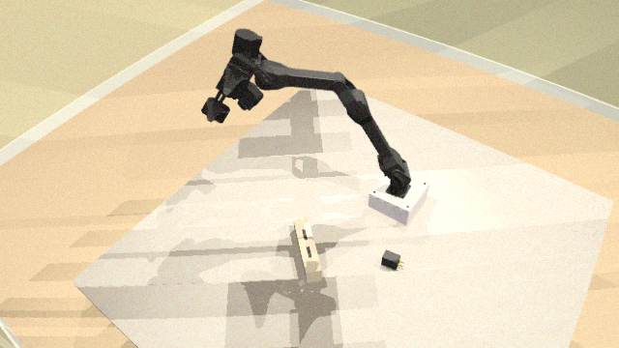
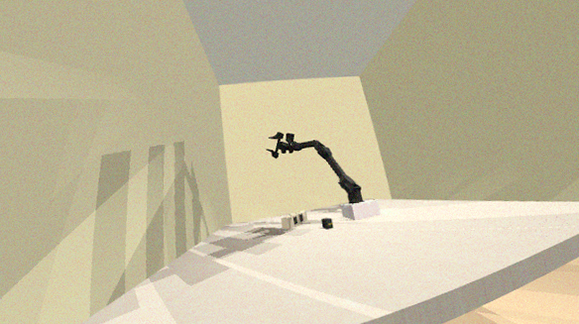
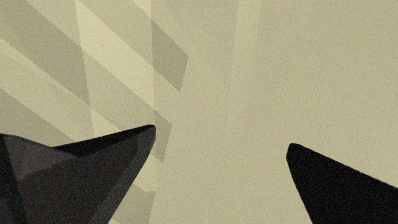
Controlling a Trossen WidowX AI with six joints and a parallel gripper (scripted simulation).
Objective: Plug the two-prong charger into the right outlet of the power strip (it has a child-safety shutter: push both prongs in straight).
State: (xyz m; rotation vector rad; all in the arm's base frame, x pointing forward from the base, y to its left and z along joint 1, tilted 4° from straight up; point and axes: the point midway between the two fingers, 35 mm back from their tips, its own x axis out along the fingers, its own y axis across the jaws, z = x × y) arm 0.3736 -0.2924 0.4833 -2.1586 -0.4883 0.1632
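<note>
Right now my gripper tip is 52 cm above the charger, 41 cm to the right of it and 17 cm past it.
</note>
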